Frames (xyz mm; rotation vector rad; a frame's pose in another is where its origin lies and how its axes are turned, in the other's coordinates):
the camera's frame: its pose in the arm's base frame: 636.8 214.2 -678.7 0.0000 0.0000 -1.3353
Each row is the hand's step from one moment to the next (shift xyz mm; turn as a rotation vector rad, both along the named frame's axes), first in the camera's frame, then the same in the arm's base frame.
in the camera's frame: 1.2 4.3 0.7 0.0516 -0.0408 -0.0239
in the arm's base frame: 4.5 -0.2 0.7 -0.0276 -0.0597 -0.0239
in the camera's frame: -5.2 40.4 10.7 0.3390 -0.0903 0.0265
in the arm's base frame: 38.1 14.5 10.7 -0.0087 -0.3507 0.0265
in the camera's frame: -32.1 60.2 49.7 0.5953 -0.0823 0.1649
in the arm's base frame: 51.0 45.3 49.7 0.0589 -0.5981 0.1649
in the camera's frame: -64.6 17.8 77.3 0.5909 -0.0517 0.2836
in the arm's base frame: 2.2 67.0 77.3 0.0876 -0.5867 0.2836
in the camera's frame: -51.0 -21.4 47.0 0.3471 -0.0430 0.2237
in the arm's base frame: -32.7 44.6 47.0 0.0392 -0.3476 0.2237
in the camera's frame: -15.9 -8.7 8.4 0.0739 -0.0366 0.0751
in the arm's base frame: -12.2 13.4 8.4 -0.0183 -0.0804 0.0751
